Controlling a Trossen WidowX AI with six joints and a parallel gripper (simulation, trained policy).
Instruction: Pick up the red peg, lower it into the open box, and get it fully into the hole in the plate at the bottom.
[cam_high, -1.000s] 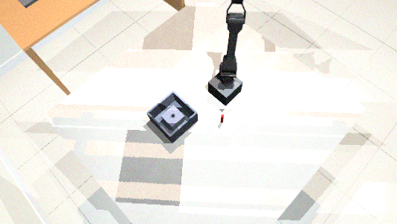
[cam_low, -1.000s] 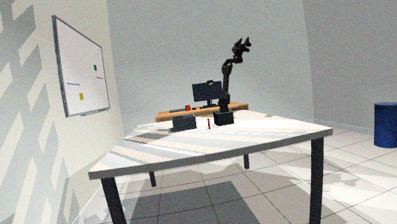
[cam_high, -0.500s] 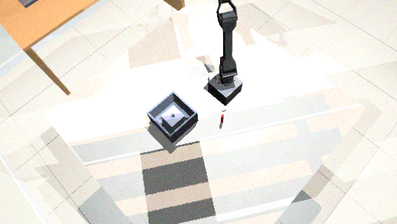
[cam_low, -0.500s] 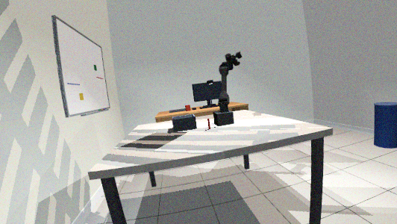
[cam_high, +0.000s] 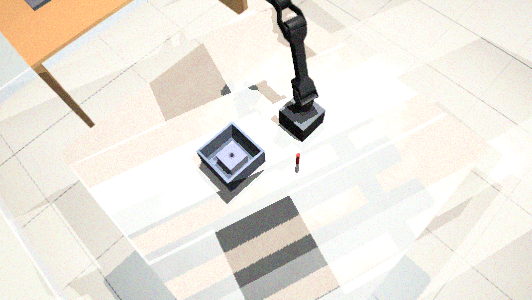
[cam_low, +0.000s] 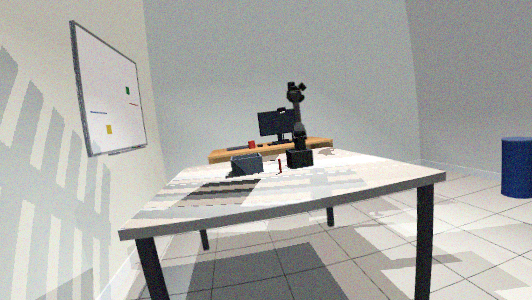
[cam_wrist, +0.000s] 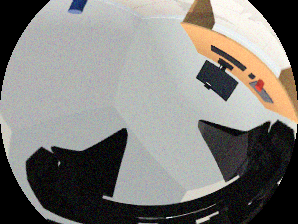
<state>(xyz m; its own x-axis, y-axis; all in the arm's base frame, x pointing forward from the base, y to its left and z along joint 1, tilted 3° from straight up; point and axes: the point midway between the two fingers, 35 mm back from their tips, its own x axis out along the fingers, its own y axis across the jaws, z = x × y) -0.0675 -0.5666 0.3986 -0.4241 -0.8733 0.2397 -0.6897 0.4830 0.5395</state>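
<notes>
The red peg is 73 cm to the left of my gripper tip, 49 cm below it and 24 cm ahead of it. The rest, counted from my gripper tip: pale plate: 57 cm to the left, 49 cm below, 45 cm ahead; then grey-blue box: 57 cm to the left, 51 cm below, 45 cm ahead.
</notes>
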